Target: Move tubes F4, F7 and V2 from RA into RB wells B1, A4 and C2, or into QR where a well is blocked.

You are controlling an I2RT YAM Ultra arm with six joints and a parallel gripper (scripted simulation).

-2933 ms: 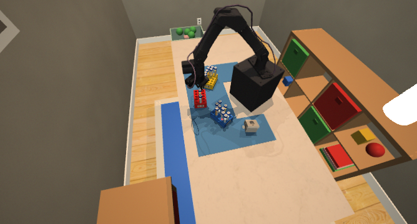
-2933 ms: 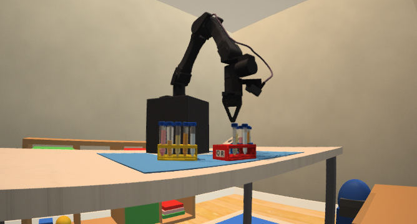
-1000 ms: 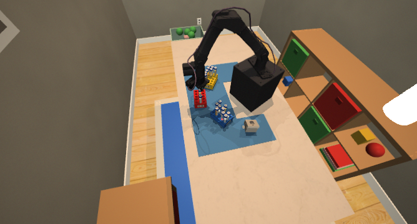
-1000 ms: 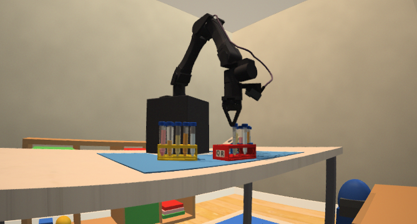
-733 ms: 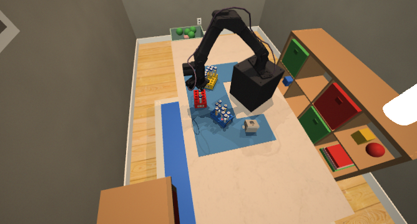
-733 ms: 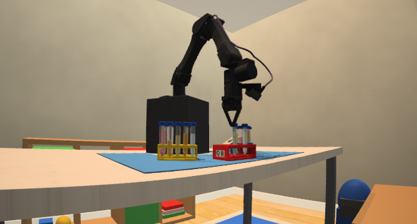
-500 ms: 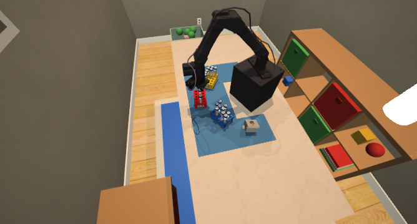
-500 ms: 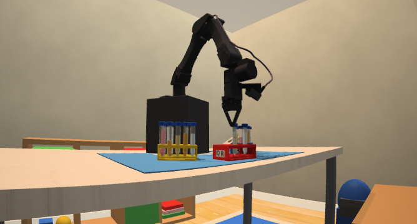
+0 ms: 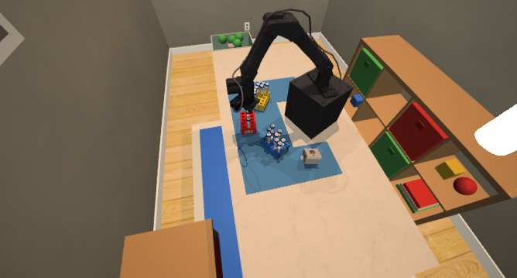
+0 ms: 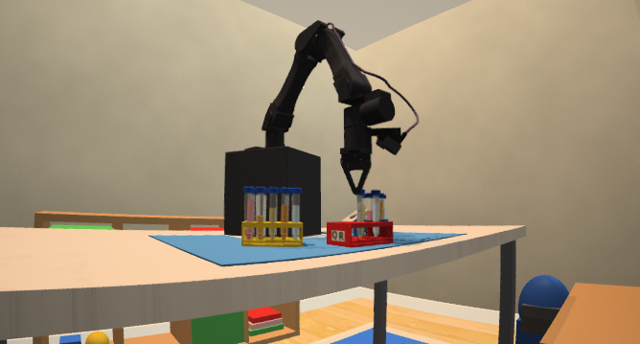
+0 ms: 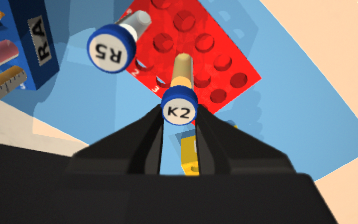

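My hand is 1 cm short of the tube and 6 cm above it. The rest, counted from my hand: red rack: 1 cm ahead, 10 cm below; then tube R8: 7 cm behind, 13 cm to the right, 6 cm below; then rack RB: 12 cm behind, 15 cm to the right, 10 cm below.
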